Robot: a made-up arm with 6 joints.
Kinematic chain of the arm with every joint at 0, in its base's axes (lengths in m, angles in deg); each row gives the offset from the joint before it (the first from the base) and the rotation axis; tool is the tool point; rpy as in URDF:
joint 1: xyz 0 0 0.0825 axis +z
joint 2: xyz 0 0 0 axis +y
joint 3: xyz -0.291 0 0.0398 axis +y
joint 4: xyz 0.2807 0 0.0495 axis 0.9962 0 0.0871
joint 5: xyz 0 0 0 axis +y
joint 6: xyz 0.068 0 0.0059 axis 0.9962 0 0.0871
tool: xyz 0 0 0 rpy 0 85 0
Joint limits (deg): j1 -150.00..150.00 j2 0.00..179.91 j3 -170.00..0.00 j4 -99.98..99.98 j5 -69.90..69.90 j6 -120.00..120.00
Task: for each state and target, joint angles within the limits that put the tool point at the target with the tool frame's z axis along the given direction. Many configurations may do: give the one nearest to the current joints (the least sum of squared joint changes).
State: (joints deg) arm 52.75 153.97 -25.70 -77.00 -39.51 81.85
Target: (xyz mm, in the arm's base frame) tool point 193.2 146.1 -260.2 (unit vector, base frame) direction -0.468 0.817 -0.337
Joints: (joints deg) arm 21.87 179.80 -70.00 -92.43 -68.96 81.85
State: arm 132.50 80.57 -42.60 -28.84 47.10 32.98
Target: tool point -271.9 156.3 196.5 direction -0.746 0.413 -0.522
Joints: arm 149.90 84.04 -43.73 -14.12 -3.96 32.99
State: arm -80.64 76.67 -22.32 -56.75 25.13 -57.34
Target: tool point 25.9 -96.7 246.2 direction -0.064 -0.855 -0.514
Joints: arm -51.67 28.99 -23.61 -48.72 50.61 -57.34
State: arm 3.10 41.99 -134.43 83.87 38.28 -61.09
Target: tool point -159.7 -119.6 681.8 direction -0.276 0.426 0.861
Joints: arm 46.56 58.67 -156.56 57.98 35.60 -61.10
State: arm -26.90 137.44 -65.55 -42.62 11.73 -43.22
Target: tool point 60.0 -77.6 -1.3 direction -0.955 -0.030 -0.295
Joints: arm -31.11 124.73 -14.16 -36.81 60.04 -43.22
